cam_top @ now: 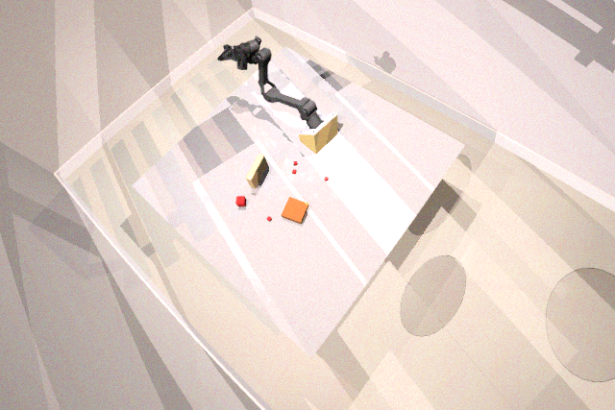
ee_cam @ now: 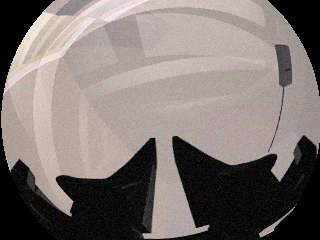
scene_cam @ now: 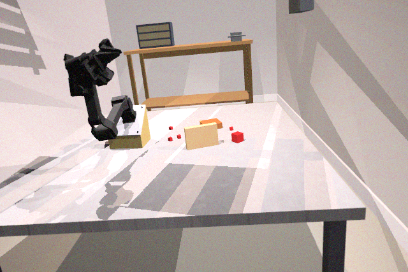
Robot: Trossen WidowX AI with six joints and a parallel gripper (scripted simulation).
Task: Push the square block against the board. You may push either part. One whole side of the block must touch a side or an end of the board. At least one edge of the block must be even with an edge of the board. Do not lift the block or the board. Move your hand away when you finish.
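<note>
The board is 42 cm below my gripper tip, 33 cm to the left of it and 19 cm ahead of it. From my gripper tip the other things lie so: orange square block: 62 cm to the left, 46 cm below, 21 cm ahead; red cube: 45 cm below, 38 cm to the left, 35 cm ahead.
</note>
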